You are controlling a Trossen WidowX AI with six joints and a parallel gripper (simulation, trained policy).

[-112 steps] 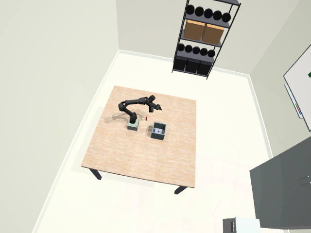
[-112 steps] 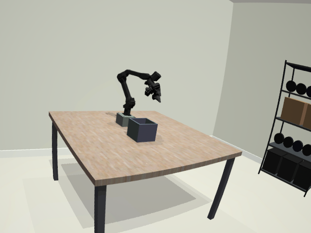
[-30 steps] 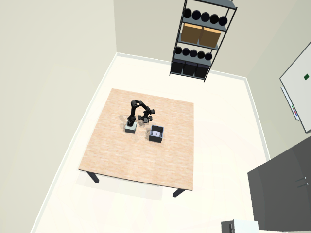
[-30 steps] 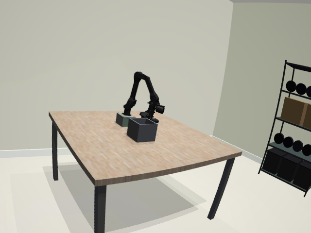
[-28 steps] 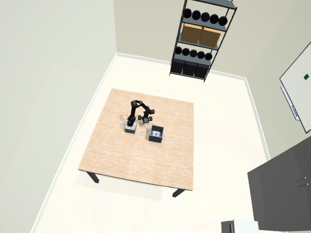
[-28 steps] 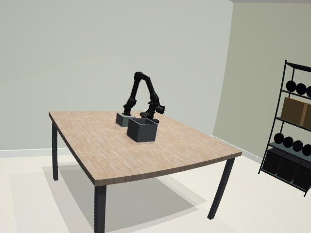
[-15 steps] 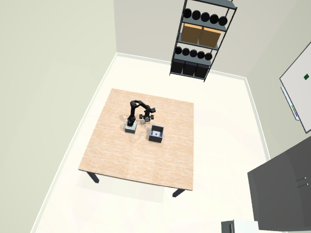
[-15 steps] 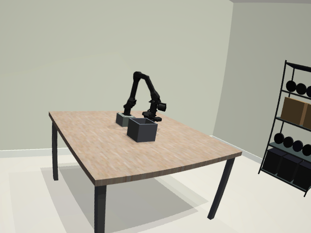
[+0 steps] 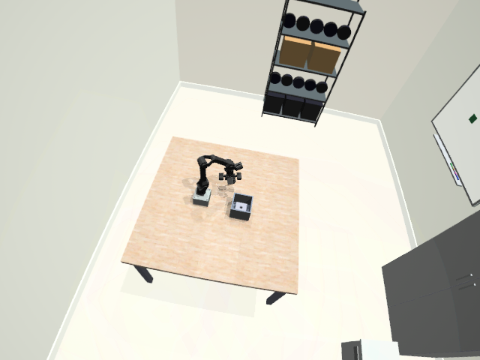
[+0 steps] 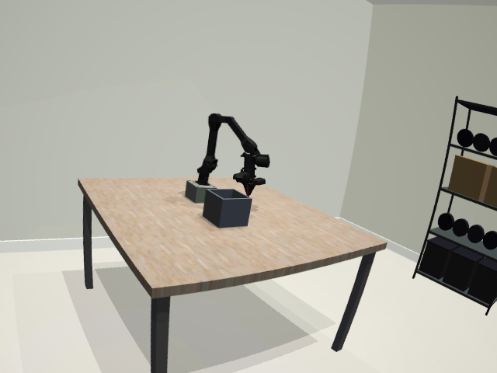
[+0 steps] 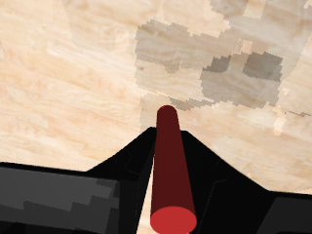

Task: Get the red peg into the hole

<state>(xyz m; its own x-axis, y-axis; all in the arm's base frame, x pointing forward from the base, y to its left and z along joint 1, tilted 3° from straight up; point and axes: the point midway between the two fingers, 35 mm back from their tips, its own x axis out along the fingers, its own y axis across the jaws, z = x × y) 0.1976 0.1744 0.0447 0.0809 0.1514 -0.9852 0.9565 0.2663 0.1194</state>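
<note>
My gripper tip is now 15 cm short of the pale plate, 20 cm to the left of it and 4 cm above it. Also, from my gripper tip: red peg 2 cm above.
</note>
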